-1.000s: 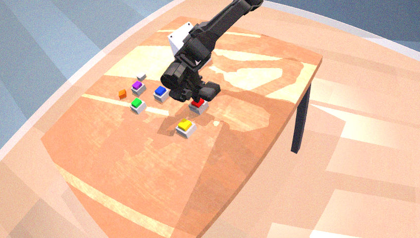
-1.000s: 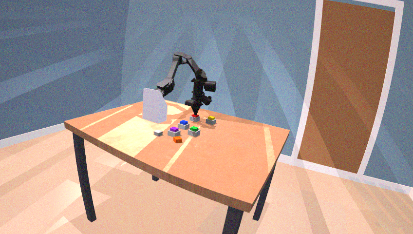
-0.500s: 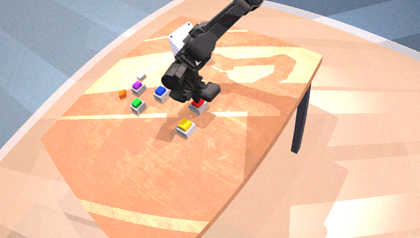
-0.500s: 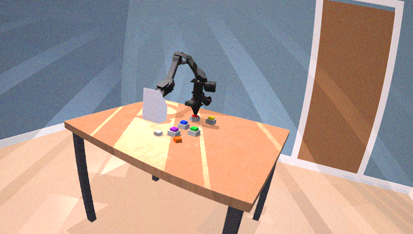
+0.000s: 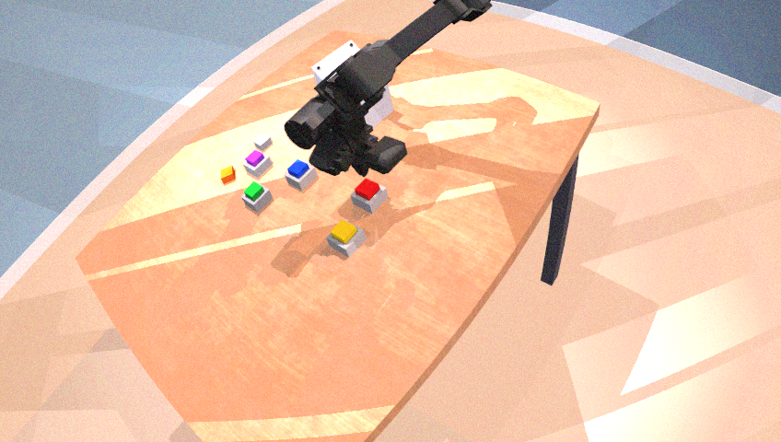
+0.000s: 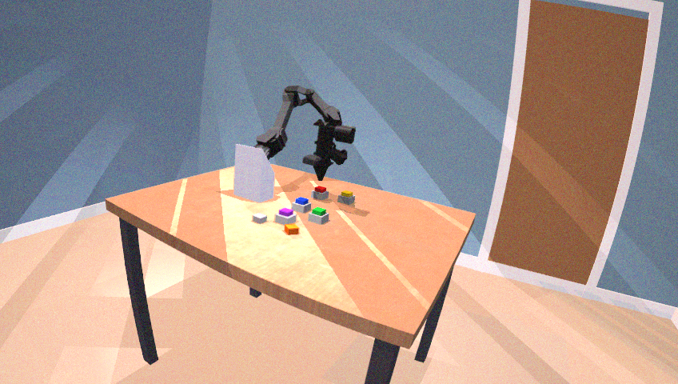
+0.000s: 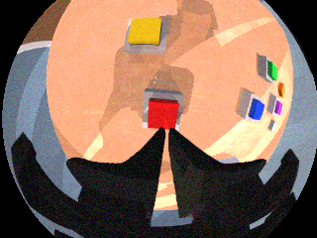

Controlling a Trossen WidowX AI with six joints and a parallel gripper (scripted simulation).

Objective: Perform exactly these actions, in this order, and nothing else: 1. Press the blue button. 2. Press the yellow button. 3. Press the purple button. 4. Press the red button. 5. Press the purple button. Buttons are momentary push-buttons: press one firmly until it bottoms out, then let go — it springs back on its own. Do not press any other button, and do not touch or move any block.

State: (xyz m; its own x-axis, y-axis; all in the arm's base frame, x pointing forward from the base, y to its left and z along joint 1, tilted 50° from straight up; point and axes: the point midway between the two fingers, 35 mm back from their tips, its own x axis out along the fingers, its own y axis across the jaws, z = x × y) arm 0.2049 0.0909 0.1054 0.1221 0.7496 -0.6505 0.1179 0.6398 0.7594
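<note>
Now: gripper tip 3 cm above the red button. From my gripper tip the other things lie so: blue button 17 cm to the right, 3 cm below, 1 cm ahead; then yellow button 10 cm ahead, 3 cm below, 2 cm to the left; then green button 22 cm to the right, 10 cm ahead, 3 cm below.
</note>
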